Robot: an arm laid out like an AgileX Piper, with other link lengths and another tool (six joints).
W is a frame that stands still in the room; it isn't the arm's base.
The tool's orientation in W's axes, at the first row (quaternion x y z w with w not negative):
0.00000, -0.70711, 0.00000, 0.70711
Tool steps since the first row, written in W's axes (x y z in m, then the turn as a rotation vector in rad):
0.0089, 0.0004, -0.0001, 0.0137, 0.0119, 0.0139
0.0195, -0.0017, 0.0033, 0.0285, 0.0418, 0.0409
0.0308, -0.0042, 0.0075, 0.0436, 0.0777, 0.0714
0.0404, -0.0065, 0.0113, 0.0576, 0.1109, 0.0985
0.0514, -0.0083, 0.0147, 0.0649, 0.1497, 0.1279
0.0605, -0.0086, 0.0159, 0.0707, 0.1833, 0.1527
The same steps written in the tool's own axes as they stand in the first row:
-0.0001, 0.0004, -0.0089, 0.0139, 0.0119, -0.0137
0.0033, -0.0017, -0.0195, 0.0409, 0.0418, -0.0285
0.0075, -0.0042, -0.0308, 0.0714, 0.0777, -0.0436
0.0113, -0.0065, -0.0404, 0.0985, 0.1109, -0.0576
0.0147, -0.0083, -0.0514, 0.1279, 0.1497, -0.0649
0.0159, -0.0086, -0.0605, 0.1527, 0.1833, -0.0707

